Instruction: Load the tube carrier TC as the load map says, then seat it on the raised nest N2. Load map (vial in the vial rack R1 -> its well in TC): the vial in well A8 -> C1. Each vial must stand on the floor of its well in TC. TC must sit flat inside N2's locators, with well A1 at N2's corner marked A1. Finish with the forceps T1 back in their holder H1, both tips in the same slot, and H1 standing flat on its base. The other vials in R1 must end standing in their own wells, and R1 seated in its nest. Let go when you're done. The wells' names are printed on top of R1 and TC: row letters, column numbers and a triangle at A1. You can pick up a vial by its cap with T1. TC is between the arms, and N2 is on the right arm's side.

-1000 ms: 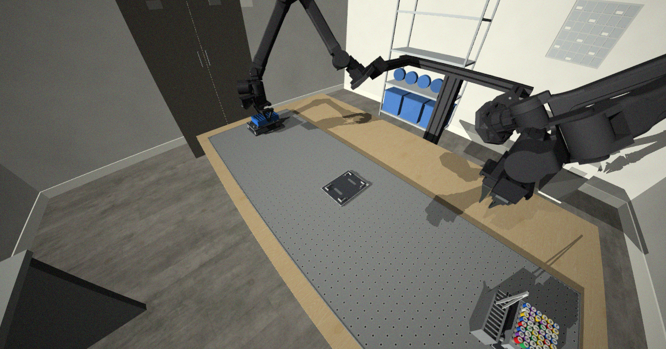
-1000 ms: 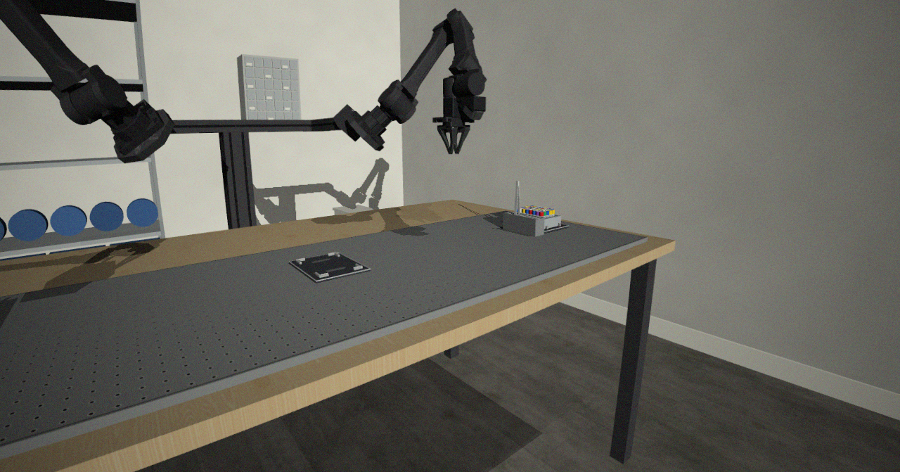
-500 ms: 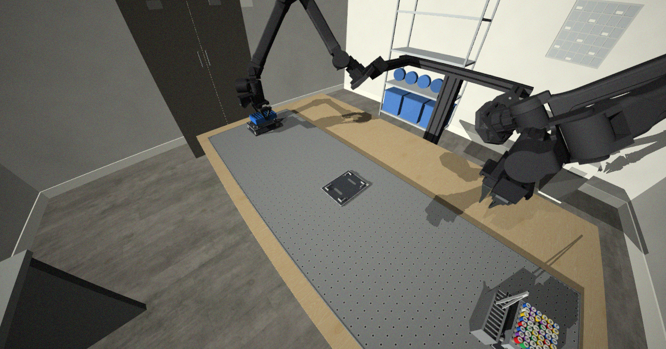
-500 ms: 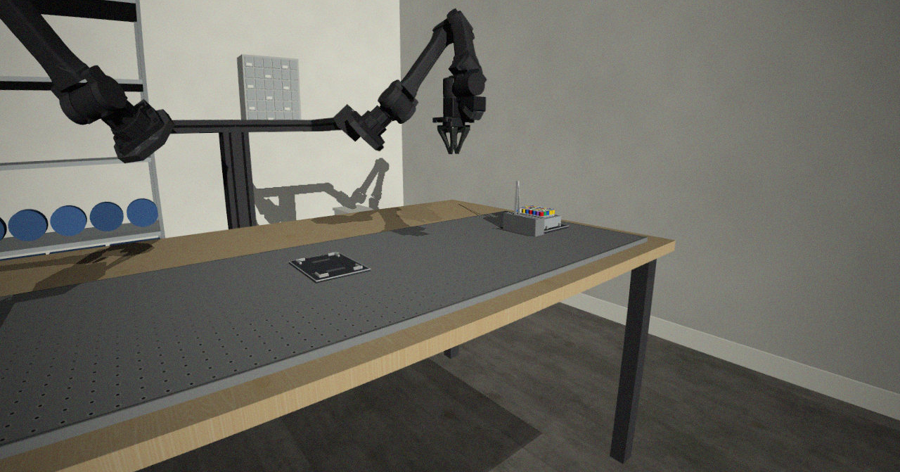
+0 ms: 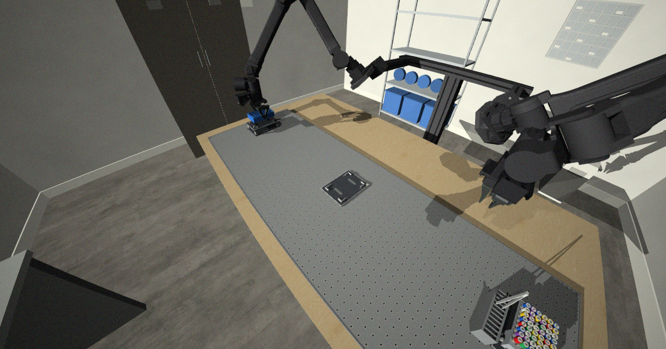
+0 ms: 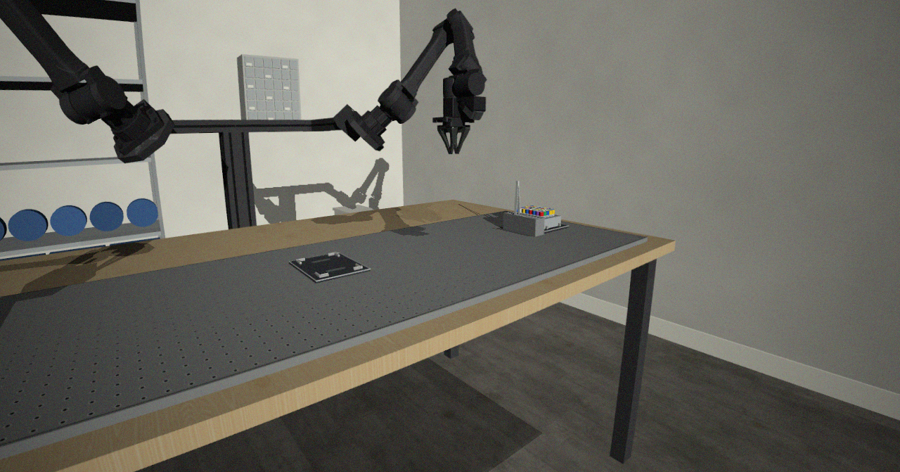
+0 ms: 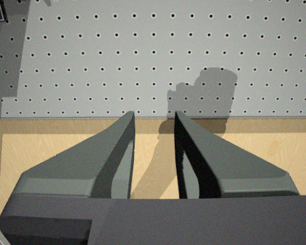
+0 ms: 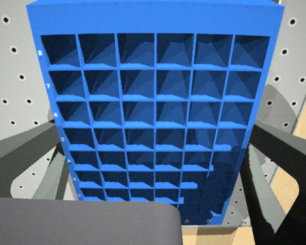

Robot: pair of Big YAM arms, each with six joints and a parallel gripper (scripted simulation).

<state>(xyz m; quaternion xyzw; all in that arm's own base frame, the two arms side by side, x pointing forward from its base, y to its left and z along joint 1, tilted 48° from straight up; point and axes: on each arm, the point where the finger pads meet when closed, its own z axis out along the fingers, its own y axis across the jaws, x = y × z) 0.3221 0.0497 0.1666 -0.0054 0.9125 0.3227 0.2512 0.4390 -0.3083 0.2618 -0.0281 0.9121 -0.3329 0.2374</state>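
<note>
My right gripper is now 6 cm above the raised nest N2 and 2 cm to the left of it. The rest, counted from my right hand: grey slotted holder H1 (124 cm to the left, 8 cm below, 4 cm ahead); then blue tube carrier TC (right at my right hand); then purple-capped vial (5 cm behind, 1 cm to the left, 1 cm above).
</note>
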